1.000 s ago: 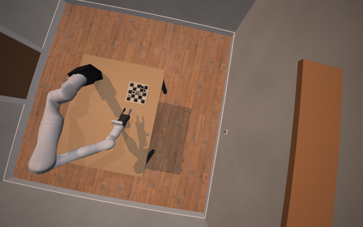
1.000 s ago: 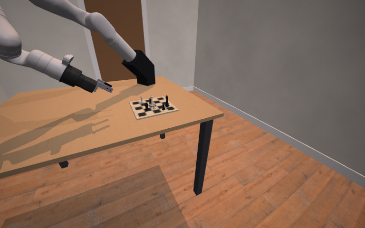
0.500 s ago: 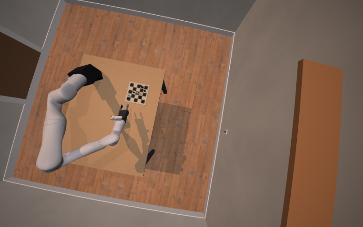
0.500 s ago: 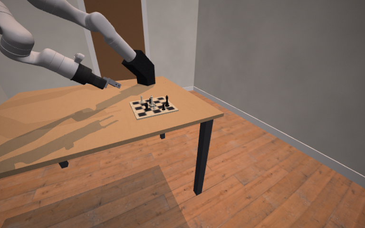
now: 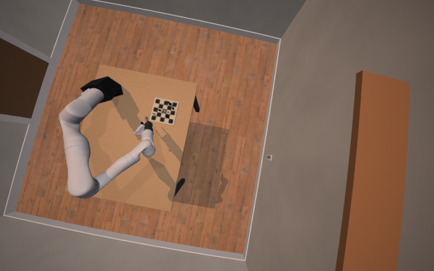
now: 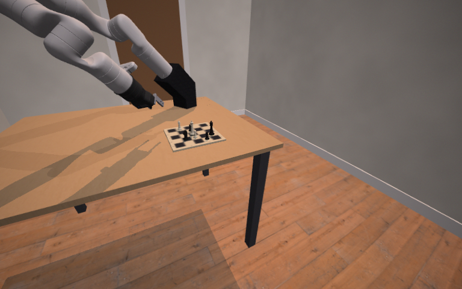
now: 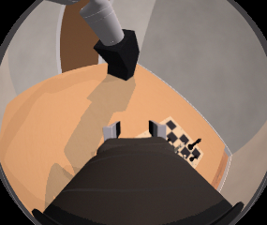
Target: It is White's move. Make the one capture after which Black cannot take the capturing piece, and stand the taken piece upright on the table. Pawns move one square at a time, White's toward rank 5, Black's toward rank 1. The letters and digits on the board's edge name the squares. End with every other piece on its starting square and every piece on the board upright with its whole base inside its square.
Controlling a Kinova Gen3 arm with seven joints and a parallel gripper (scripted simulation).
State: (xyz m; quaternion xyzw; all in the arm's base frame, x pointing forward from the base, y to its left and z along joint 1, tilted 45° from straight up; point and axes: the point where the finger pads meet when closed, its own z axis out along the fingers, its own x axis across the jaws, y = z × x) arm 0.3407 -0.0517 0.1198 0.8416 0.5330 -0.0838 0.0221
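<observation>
Now: the black piece 120 mm below my hand, 120 mm ahead of it and 90 mm to the left of it. From my hand the other things lie so: chessboard 130 mm to the left, 130 mm below, 80 mm ahead; then tall white piece 130 mm to the left, 100 mm below, 80 mm ahead.
</observation>
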